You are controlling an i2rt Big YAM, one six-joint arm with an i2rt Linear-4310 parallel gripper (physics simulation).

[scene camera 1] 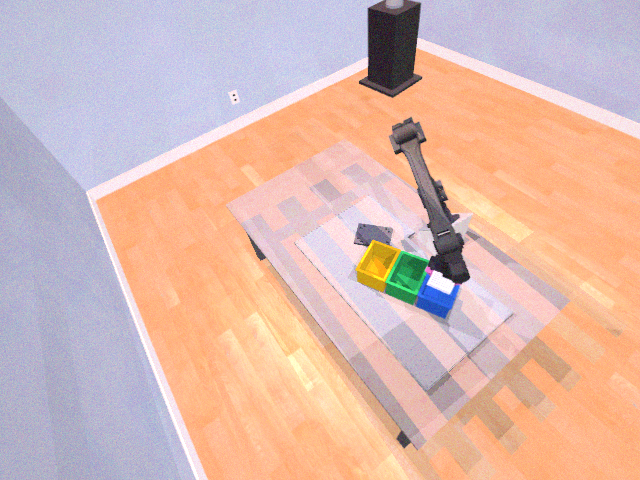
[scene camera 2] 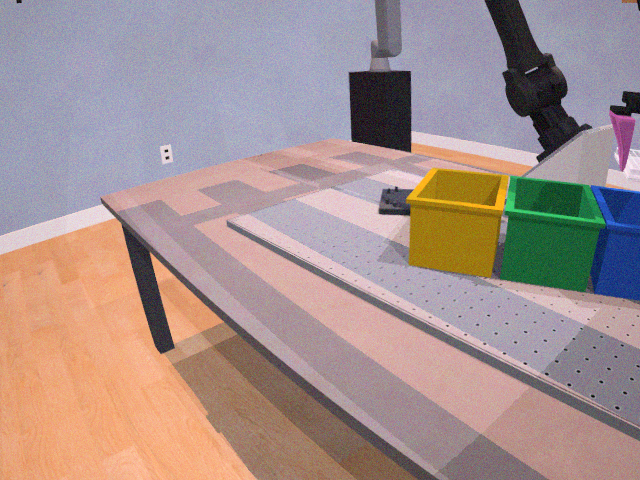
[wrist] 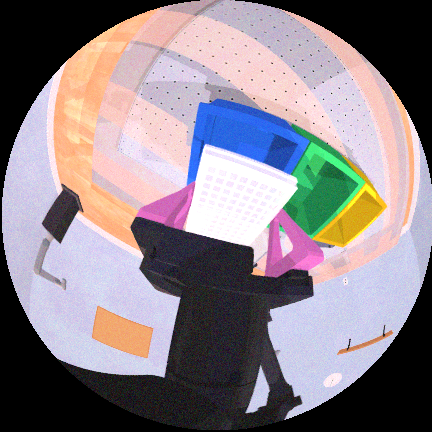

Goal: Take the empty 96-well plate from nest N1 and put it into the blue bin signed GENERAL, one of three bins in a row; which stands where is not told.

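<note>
My gripper is shut on the white 96-well plate, with its pink fingers at two opposite sides. The plate is held above the bins, over the back part of the blue bin in the scene camera 1 view. In the wrist view the plate hides part of the blue bin's opening. The blue bin stands at one end of the row. No GENERAL sign can be read. A dark nest lies behind the yellow bin; its label cannot be read.
The green bin stands in the middle and the yellow bin at the other end. A pale slanted panel stands behind. A black pedestal stands beyond the table.
</note>
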